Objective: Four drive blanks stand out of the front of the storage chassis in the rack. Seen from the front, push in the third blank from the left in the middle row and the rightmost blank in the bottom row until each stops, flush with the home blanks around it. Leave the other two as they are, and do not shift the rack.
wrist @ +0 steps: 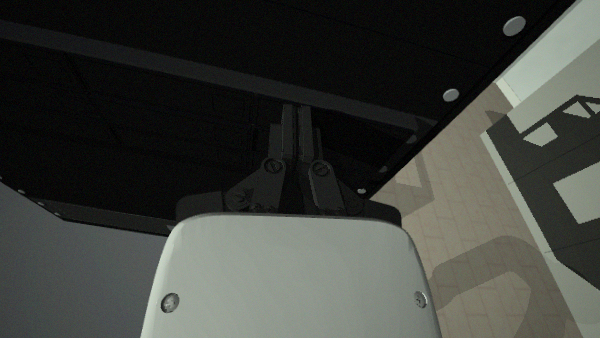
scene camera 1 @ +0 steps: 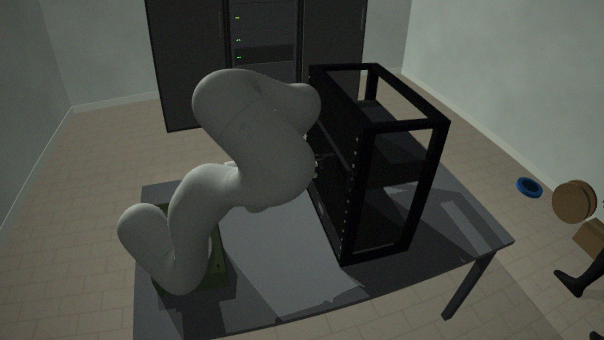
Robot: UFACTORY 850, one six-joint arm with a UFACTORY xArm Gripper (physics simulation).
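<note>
The black rack stands on the table, its front facing the arm. The dark storage chassis front fills the upper left of the wrist view, below a grey horizontal ledge. Faint panel seams show on it, but it is too dark to tell the single drive blanks or which ones stand out. My gripper is shut and empty; its fingertips are close in front of the chassis, just below the ledge, towards its right part. Whether they touch a blank cannot be told. In the scene view the arm hides the fingertips and much of the rack front.
The grey table carries the rack and the arm's green base plate. Rack post screws run down the rack's right edge in the wrist view. A dark cabinet stands behind. A blue ring lies on the floor at the right.
</note>
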